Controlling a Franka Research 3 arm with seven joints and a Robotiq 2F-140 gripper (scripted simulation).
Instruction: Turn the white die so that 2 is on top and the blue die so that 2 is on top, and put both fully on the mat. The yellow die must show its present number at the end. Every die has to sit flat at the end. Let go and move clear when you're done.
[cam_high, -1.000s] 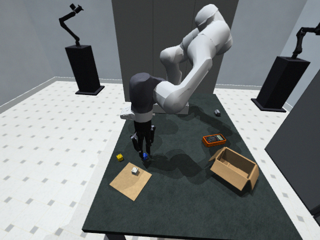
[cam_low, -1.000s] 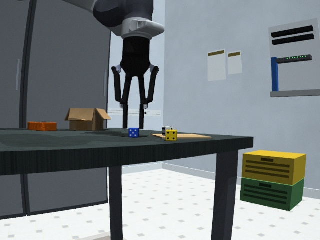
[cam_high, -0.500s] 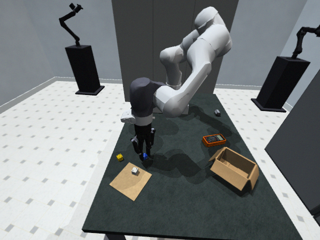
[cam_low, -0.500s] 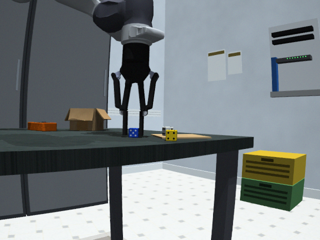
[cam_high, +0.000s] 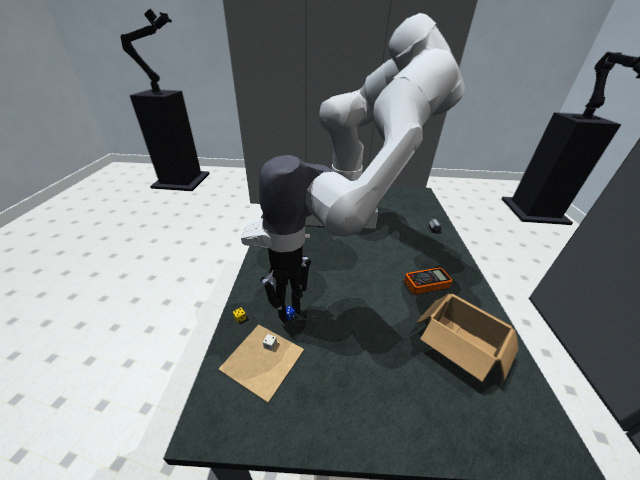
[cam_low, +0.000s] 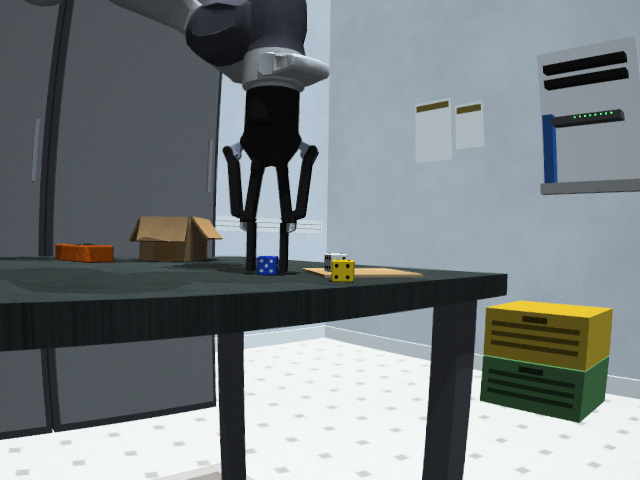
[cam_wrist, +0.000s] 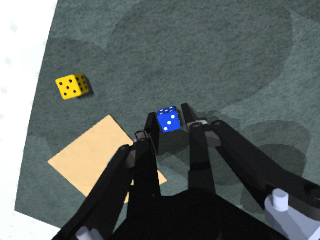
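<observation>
Right now my hand is 2 cm above the blue die. Round my hand: tan mat (13 cm ahead, 4 cm to the right, 3 cm below); then yellow die (2 cm ahead, 13 cm to the right, 2 cm below); then white die (10 cm ahead, 3 cm to the right, 2 cm below).
</observation>
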